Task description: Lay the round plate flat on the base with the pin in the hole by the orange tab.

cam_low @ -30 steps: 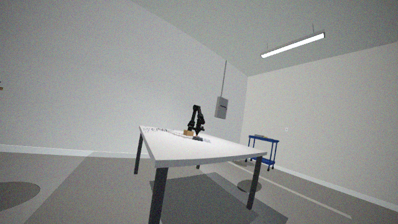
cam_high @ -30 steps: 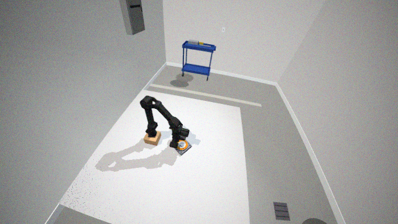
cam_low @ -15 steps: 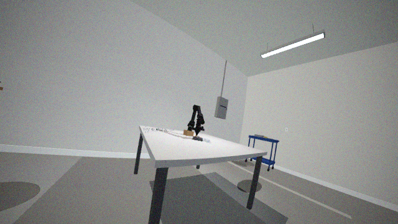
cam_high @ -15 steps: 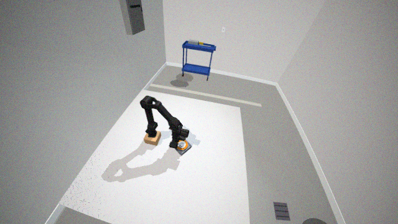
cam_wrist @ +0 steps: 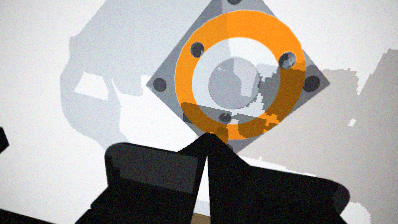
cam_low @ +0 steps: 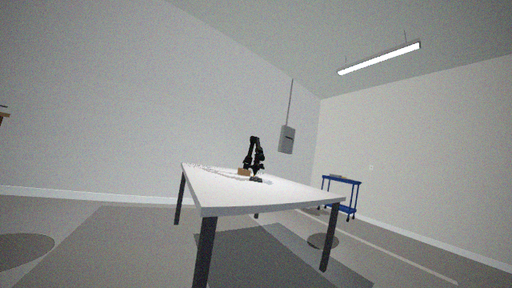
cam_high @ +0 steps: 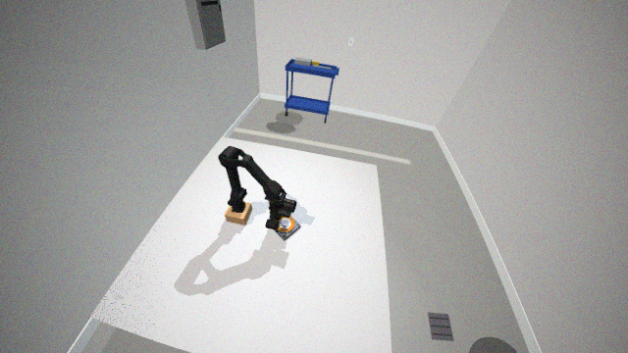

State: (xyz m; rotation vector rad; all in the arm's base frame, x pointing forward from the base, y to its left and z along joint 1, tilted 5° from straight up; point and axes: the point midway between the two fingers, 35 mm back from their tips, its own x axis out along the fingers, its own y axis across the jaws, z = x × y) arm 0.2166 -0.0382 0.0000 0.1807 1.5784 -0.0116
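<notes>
My gripper tip is now 50 mm short of the square grey base, 20 mm to the left of it and 20 mm above it.
</notes>
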